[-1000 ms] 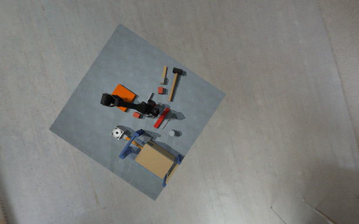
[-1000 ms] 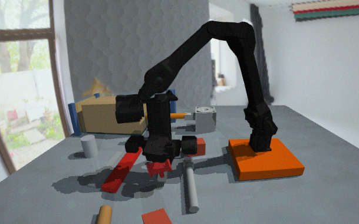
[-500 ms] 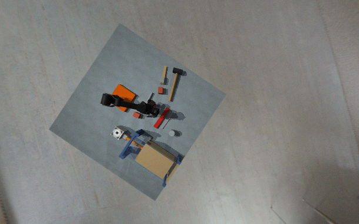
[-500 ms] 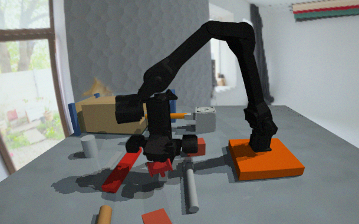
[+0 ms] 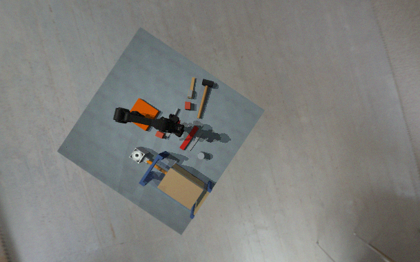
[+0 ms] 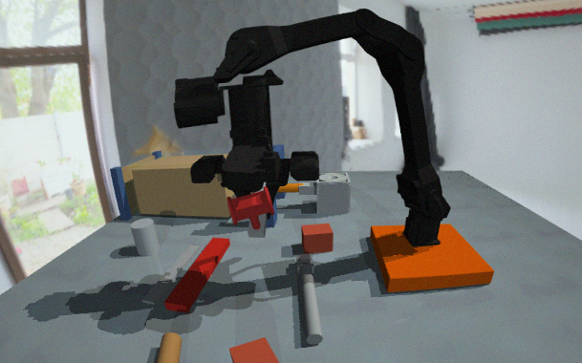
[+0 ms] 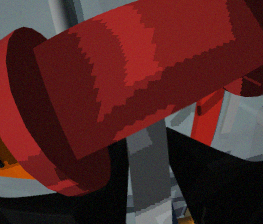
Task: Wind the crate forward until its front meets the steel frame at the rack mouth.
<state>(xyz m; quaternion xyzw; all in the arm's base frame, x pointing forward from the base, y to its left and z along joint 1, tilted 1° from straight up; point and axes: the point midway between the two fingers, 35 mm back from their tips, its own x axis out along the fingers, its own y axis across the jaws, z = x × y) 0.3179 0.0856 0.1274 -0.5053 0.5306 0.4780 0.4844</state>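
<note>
The red knob lies 40 mm to the left of my gripper tip and 30 mm above it. From my gripper tip the other things lie so: grey crank handle (20 mm above); red bar (130 mm ahead, 20 mm to the right, 120 mm below); grey flat bar (190 mm ahead, 20 mm to the right, 120 mm below).
</note>
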